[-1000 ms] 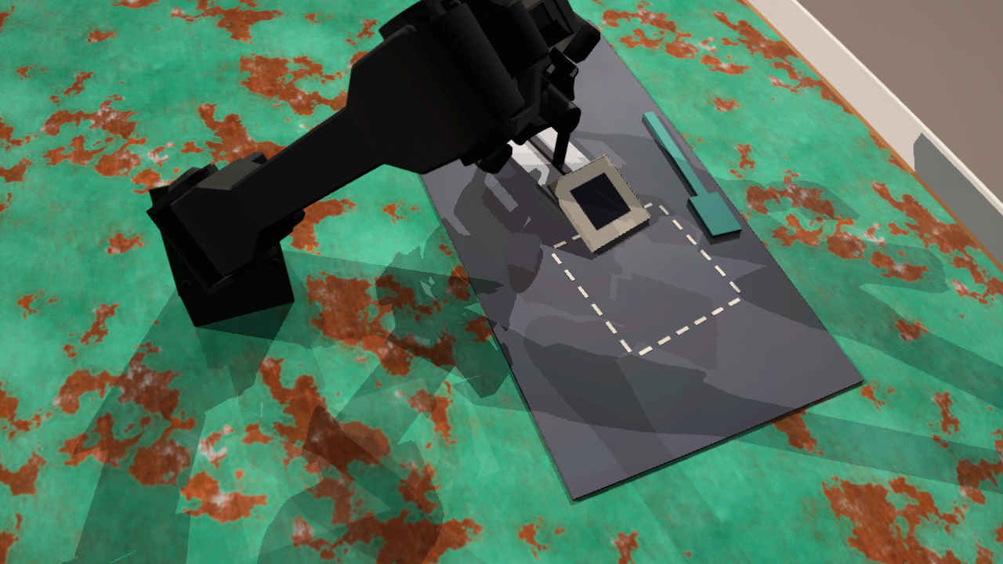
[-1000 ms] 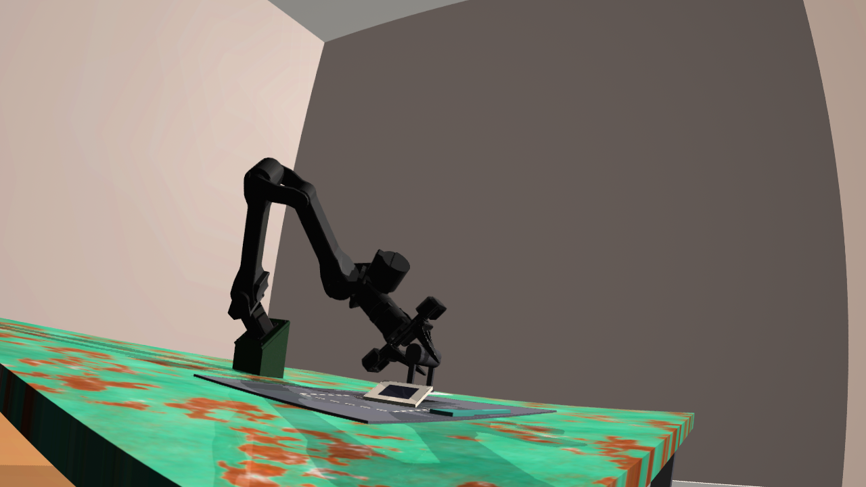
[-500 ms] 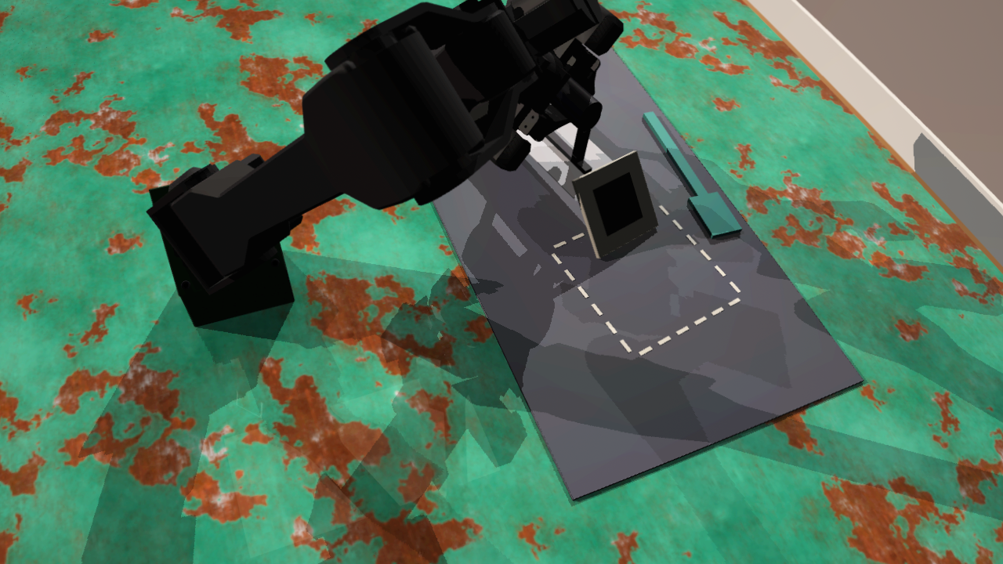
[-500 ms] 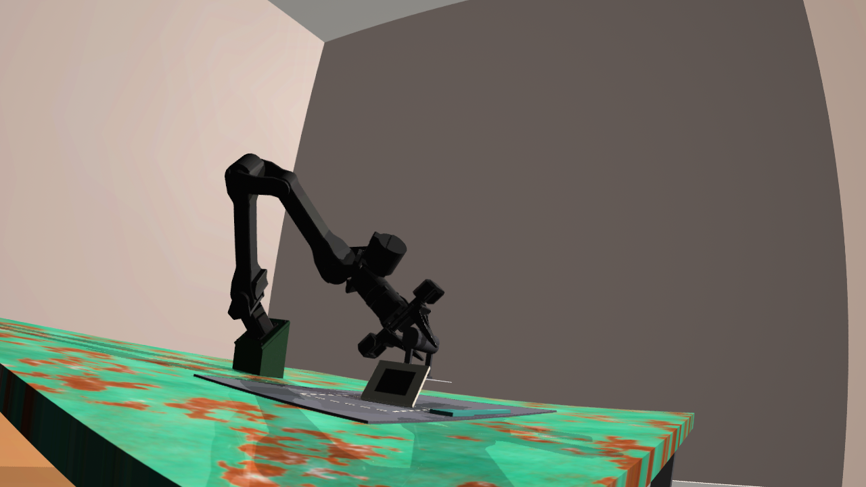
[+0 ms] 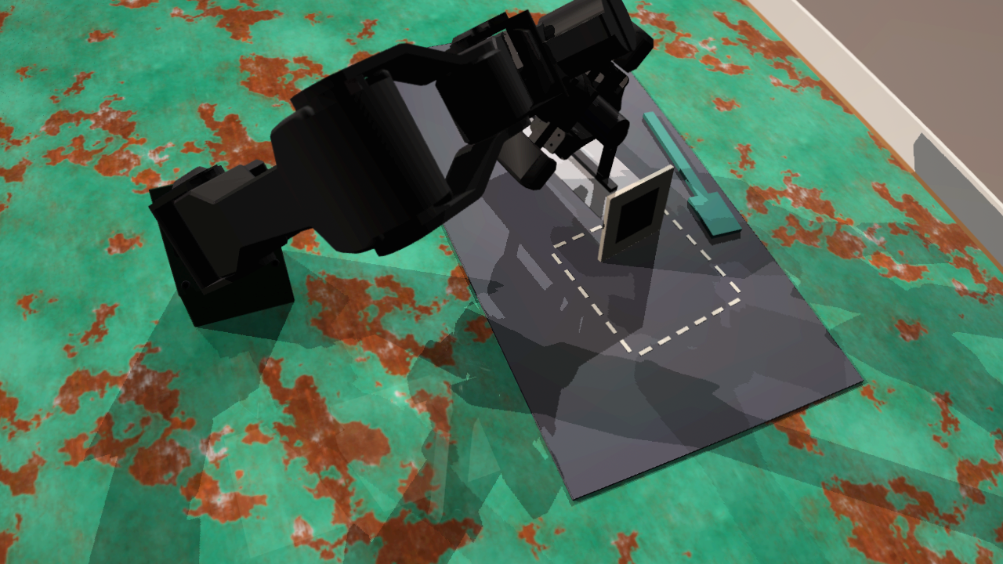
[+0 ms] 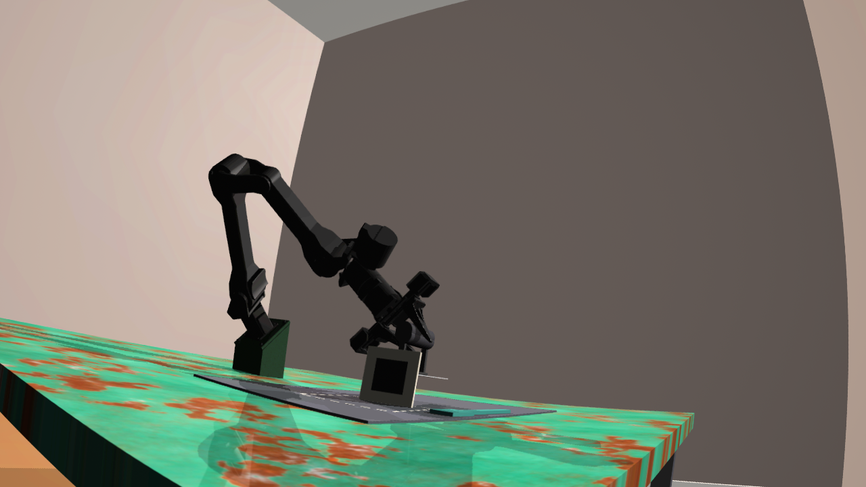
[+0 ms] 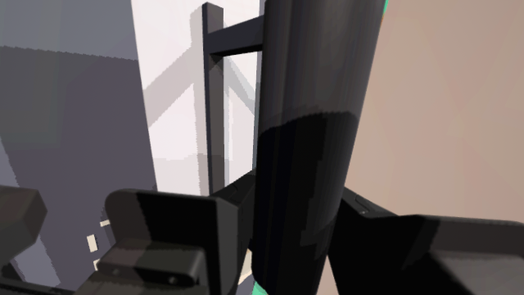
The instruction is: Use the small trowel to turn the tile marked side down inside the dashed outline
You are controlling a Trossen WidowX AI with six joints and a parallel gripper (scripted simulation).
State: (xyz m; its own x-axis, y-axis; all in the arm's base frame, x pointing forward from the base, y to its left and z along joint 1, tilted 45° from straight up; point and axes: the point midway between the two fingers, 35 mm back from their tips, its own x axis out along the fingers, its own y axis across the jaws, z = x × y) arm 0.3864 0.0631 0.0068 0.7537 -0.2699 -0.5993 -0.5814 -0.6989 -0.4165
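Now: gripper tip 9 cm to the left of the cream tile, 5 cm above it and 1 cm short of it. Also, from my gripper tip: mat: 12 cm below, 2 cm to the right, 1 cm behind; teal flat tool: 13 cm ahead, 10 cm below, 3 cm to the right.
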